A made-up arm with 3 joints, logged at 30 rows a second.
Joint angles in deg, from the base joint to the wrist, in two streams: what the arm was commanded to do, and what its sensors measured. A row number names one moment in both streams.
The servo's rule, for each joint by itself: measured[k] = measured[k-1] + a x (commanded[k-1-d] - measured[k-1]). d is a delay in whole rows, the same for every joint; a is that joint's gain. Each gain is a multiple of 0.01, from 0.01 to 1. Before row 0 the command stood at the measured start. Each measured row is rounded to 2 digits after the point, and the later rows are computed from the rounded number. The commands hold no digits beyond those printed.
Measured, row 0:
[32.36, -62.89, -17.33]
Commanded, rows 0 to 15:
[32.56, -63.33, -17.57]
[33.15, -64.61, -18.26]
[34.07, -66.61, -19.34]
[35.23, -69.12, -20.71]
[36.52, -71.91, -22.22]
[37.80, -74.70, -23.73]
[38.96, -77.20, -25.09]
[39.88, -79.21, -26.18]
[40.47, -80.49, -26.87]
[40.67, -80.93, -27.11]
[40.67, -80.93, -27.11]
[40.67, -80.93, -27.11]
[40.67, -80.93, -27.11]
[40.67, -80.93, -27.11]
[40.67, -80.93, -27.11]
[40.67, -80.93, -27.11]
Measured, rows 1 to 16:
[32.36, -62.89, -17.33]
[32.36, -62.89, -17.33]
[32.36, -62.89, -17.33]
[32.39, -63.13, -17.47]
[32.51, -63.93, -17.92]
[32.76, -65.38, -18.73]
[33.16, -67.40, -19.86]
[33.70, -69.84, -21.21]
[34.36, -72.46, -22.65]
[35.10, -75.02, -24.04]
[35.86, -77.28, -25.26]
[36.60, -79.01, -26.18]
[37.25, -80.05, -26.71]
[37.80, -80.53, -26.94]
[38.26, -80.75, -27.04]
[38.65, -80.85, -27.08]
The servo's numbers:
d 3
a 0.16 0.54 0.57

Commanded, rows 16 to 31:
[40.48, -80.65, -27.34]
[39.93, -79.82, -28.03]
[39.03, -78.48, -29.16]
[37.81, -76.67, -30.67]
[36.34, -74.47, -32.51]
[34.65, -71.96, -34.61]
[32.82, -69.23, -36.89]
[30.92, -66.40, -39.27]
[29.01, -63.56, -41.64]
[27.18, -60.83, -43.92]
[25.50, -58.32, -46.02]
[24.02, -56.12, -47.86]
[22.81, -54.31, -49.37]
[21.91, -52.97, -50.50]
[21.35, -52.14, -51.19]
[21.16, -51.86, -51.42]
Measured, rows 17 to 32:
[38.97, -80.89, -27.10]
[39.24, -80.91, -27.11]
[39.47, -80.92, -27.11]
[39.63, -80.77, -27.24]
[39.68, -80.26, -27.69]
[39.58, -79.30, -28.53]
[39.30, -77.88, -29.75]
[38.83, -76.04, -31.32]
[38.16, -73.84, -33.20]
[37.31, -71.35, -35.30]
[36.29, -68.68, -37.56]
[35.13, -65.92, -39.89]
[33.86, -63.17, -42.19]
[32.52, -60.55, -44.37]
[31.16, -58.16, -46.36]
[29.82, -56.08, -48.08]

